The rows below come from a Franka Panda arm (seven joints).
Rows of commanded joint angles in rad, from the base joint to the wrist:
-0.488, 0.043, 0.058, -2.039, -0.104, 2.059, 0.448
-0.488, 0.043, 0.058, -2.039, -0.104, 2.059, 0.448
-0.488, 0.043, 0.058, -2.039, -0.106, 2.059, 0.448
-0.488, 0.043, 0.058, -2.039, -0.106, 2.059, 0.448
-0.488, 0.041, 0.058, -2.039, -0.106, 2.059, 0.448
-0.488, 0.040, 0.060, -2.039, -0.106, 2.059, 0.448
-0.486, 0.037, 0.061, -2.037, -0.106, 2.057, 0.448
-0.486, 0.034, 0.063, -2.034, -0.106, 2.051, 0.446
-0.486, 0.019, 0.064, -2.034, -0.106, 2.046, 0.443
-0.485, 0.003, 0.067, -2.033, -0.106, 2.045, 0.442
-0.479, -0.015, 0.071, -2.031, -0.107, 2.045, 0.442
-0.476, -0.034, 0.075, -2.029, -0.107, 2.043, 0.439
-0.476, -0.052, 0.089, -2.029, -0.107, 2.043, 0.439
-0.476, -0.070, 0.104, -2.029, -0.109, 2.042, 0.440
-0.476, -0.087, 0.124, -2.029, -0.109, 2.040, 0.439
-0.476, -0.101, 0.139, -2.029, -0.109, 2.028, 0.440
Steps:
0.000, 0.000, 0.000, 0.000, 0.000, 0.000, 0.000
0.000, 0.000, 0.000, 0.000, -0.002, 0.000, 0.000
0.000, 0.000, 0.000, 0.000, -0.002, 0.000, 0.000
0.000, -0.002, 0.000, 0.000, -0.002, 0.000, 0.000
0.000, -0.003, 0.002, 0.000, -0.002, 0.000, 0.000
0.002, -0.006, 0.003, 0.002, -0.002, -0.002, 0.000
0.002, -0.009, 0.005, 0.005, -0.002, -0.008, -0.002
0.002, -0.024, 0.006, 0.005, -0.002, -0.013, -0.005
0.003, -0.040, 0.009, 0.006, -0.002, -0.014, -0.006
0.009, -0.058, 0.013, 0.008, -0.003, -0.014, -0.006
0.012, -0.077, 0.017, 0.010, -0.003, -0.016, -0.009
0.012, -0.095, 0.031, 0.010, -0.003, -0.016, -0.009
0.012, -0.113, 0.046, 0.010, -0.005, -0.017, -0.008
0.012, -0.130, 0.066, 0.010, -0.005, -0.019, -0.009
0.012, -0.144, 0.081, 0.010, -0.005, -0.031, -0.008

